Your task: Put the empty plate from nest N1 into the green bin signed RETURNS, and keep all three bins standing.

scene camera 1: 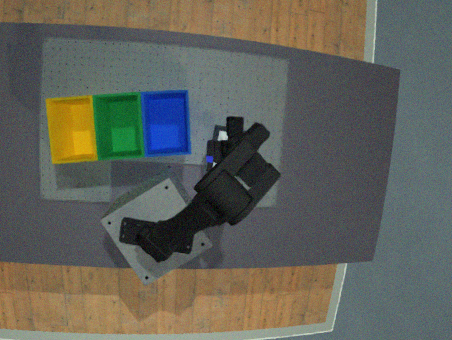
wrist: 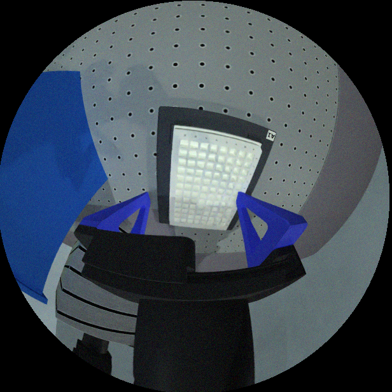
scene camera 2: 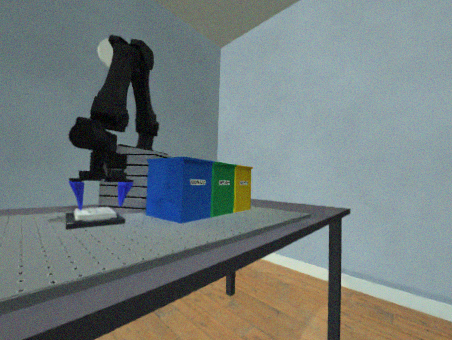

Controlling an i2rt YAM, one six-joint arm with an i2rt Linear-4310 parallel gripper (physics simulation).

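Frame: origin at the arm's base, x ahead, y down, z left, level; centimetres.
Where they show: gripper, fingertip midpoint: [scene camera 2: 101,207]; arm's base at its link origin: [scene camera 1: 156,235] [scene camera 2: 143,151].
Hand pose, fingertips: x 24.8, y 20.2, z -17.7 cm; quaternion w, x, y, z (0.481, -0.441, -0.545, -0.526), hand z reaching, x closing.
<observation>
Things, the pixels of their top centre, and the offset from my fingertips. Level surfaces: height alone.
- white plate at its top centre: [scene camera 2: 94,210] [scene camera 1: 228,151] dx +0.2, dy +0.7, dz -1.6 cm
- green bin at its top centre: [scene camera 1: 118,126] [scene camera 2: 207,164] dx +2.2, dy -14.7, dz +33.2 cm
- blue bin at its top centre: [scene camera 1: 166,123] [scene camera 2: 180,160] dx +5.4, dy -14.7, dz +20.5 cm
- yellow bin at its top centre: [scene camera 1: 71,129] [scene camera 2: 227,166] dx -1.1, dy -14.7, dz +46.0 cm
- perforated board at its surface level: dy +3.3 cm
The white plate [scene camera 1: 222,135] [scene camera 2: 95,214] [wrist: 212,180] with a grid of wells lies flat in its dark nest [scene camera 2: 70,223] [wrist: 165,165]. A small white label sits on the nest's corner; its text is hard to read. My gripper [scene camera 2: 100,208] [wrist: 192,196] is open and empty, pointing down, with its blue fingertips near the height of the plate's top, one toward each long side. In the overhead view the arm hides part of the plate. The green bin [scene camera 1: 119,125] [scene camera 2: 222,190] stands upright between the other two; its sign is too blurred to read.
The blue bin [scene camera 1: 166,122] [scene camera 2: 175,190] [wrist: 50,150] stands upright between the nest and the green bin. The yellow bin [scene camera 1: 72,125] [scene camera 2: 242,190] stands upright at the far end of the row. The arm's grey base block [scene camera 1: 160,200] is beside the perforated board [scene camera 1: 240,70].
</observation>
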